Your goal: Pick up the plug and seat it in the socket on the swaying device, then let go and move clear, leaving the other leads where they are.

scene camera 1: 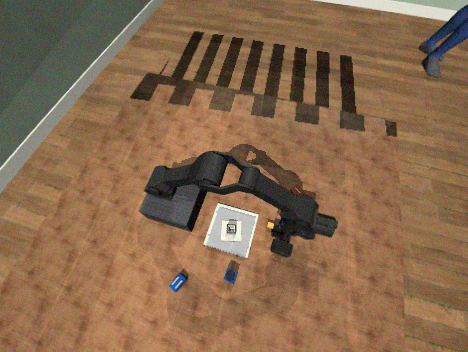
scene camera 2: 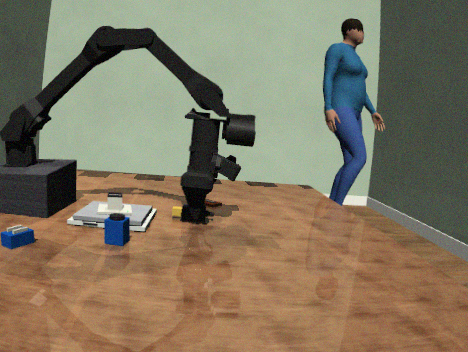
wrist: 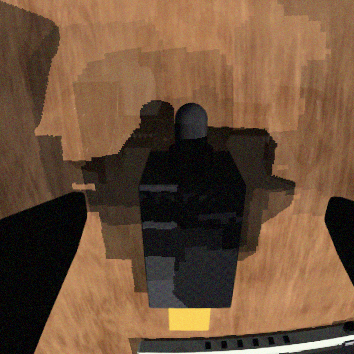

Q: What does the plug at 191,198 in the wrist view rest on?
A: The table.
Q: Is my gripper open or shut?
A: Open.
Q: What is my gripper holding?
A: Nothing.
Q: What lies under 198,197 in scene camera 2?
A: My gripper.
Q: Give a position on a device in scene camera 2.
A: At 97,211
